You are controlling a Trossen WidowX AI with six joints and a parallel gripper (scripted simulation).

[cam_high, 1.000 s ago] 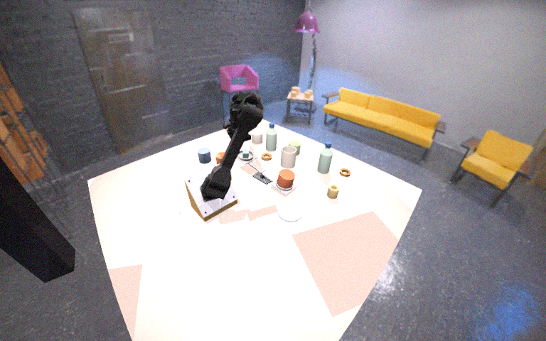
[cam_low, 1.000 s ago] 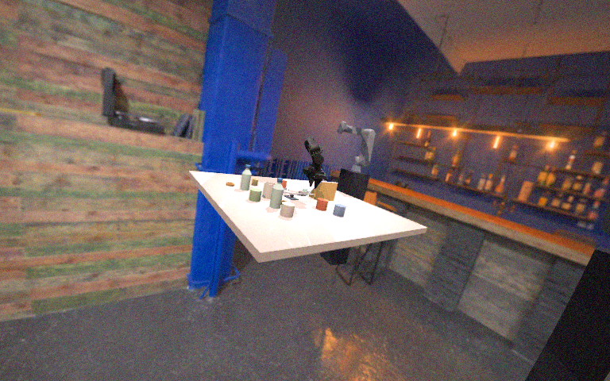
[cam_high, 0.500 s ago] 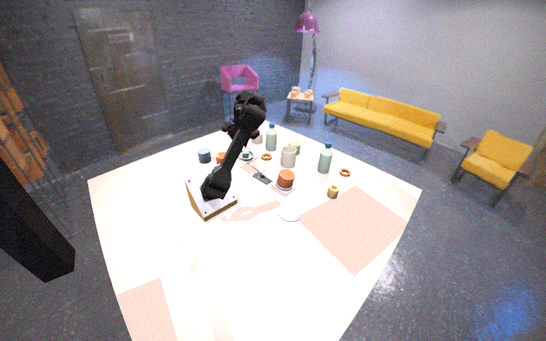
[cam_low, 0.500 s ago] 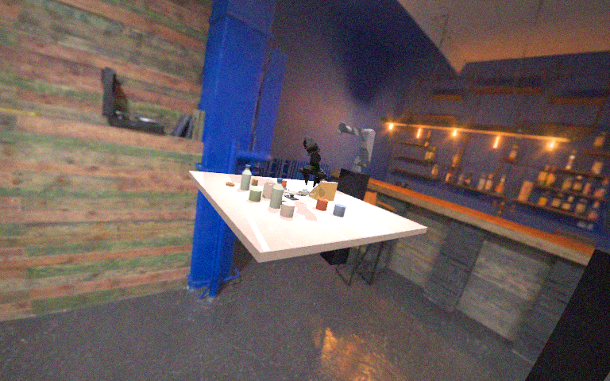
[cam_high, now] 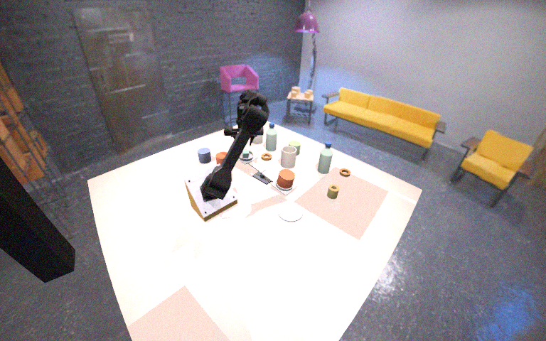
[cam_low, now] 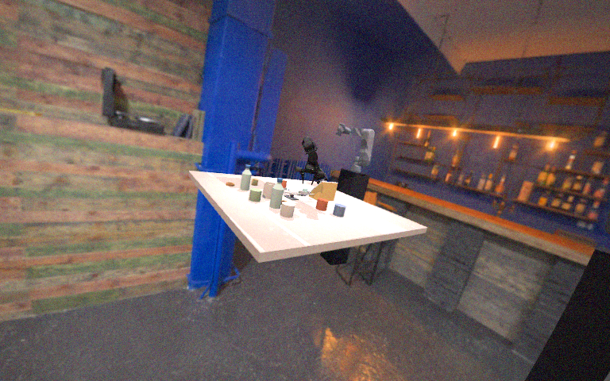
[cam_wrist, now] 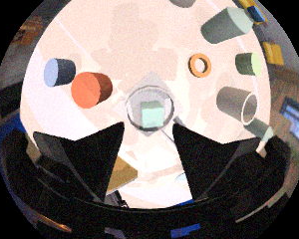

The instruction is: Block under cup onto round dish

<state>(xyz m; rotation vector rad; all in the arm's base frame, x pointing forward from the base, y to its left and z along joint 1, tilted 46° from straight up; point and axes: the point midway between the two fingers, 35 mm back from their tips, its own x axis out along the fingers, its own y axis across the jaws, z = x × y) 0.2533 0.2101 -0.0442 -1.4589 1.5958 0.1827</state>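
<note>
Now: gripper tip 40 mm above the teal block. From my gripper tip the other things lie so: balance (120 mm to the right, 110 mm below, 40 mm ahead); then balance beam (120 mm to the right, 90 mm below, 30 mm ahead); then orange cup (110 mm to the left, 90 mm below, 90 mm behind).
</note>
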